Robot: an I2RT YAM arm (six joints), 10 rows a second.
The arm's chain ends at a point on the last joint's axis. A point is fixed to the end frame.
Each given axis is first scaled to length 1.
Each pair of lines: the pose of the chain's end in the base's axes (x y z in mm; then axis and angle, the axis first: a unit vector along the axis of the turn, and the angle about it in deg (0 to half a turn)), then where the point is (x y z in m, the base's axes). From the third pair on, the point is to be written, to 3 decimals.
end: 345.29, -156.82, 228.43, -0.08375, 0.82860, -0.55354, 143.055
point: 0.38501 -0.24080 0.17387
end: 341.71, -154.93, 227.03, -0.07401, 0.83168, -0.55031, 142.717
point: 0.38129 -0.23852 0.17177
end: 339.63, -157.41, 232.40, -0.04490, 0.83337, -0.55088, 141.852
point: 0.378 -0.241 0.177
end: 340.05, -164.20, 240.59, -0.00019, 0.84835, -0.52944, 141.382
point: 0.377 -0.246 0.181
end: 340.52, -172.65, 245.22, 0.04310, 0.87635, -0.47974, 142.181
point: 0.375 -0.247 0.176
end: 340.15, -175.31, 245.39, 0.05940, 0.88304, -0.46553, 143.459
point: 0.372 -0.248 0.173
